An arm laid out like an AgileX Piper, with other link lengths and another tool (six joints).
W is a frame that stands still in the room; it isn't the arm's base.
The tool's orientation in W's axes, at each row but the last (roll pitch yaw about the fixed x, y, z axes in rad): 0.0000 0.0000 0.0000; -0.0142 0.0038 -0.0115; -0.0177 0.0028 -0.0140; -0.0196 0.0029 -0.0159; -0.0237 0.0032 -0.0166; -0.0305 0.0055 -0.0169; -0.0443 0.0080 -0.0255; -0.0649 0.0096 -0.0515; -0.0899 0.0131 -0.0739
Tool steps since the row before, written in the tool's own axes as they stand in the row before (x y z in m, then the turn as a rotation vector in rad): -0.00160 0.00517 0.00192 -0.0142 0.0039 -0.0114; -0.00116 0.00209 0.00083 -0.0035 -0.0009 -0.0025; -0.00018 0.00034 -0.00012 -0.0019 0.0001 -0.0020; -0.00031 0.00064 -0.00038 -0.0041 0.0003 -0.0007; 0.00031 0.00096 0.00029 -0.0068 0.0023 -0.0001; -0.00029 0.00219 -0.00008 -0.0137 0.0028 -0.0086; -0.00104 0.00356 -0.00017 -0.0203 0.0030 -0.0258; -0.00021 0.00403 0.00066 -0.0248 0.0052 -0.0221; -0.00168 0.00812 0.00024 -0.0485 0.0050 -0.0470
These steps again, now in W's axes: -0.00160 0.00517 0.00192 -0.0142 0.0039 -0.0114; -0.00113 0.00211 0.00080 -0.0035 -0.0009 -0.0025; -0.00018 0.00034 -0.00013 -0.0019 0.0001 -0.0020; -0.00030 0.00064 -0.00039 -0.0041 0.0004 -0.0007; 0.00033 0.00096 0.00027 -0.0068 0.0024 -0.0001; -0.00025 0.00219 -0.00015 -0.0137 0.0028 -0.0086; -0.00095 0.00357 -0.00032 -0.0205 0.0024 -0.0257; 0.00000 0.00407 0.00040 -0.0248 0.0050 -0.0222; -0.00108 0.00821 -0.00047 -0.0489 0.0044 -0.0466
